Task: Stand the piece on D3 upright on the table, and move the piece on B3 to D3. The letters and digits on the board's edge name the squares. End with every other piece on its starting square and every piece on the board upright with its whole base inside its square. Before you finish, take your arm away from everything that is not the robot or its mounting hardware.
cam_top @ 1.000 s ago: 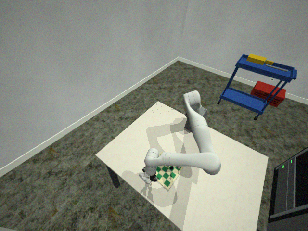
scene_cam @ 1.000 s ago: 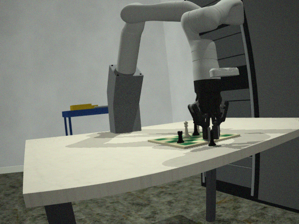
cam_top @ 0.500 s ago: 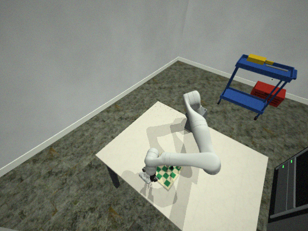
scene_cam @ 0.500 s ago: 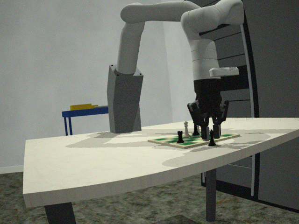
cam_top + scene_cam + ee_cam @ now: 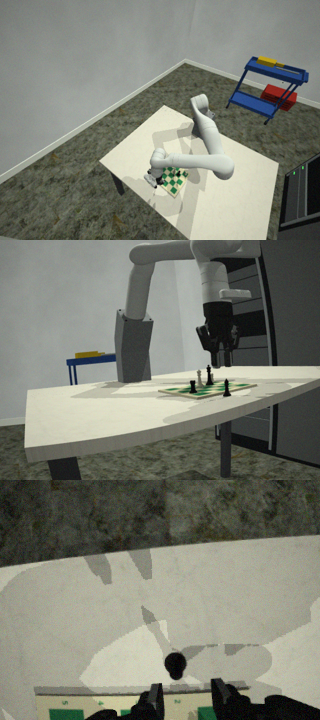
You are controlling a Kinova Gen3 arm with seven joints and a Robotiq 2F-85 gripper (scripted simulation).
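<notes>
My hand is 18 cm past the white piece, 6 cm above it and 1 cm to the right of it. Round my hand: white pawn 23 cm behind, 8 cm to the left, 7 cm below; chessboard 14 cm behind, 9 cm below, 2 cm to the left; tall black piece 19 cm behind, 5 cm to the left, 5 cm below.
</notes>
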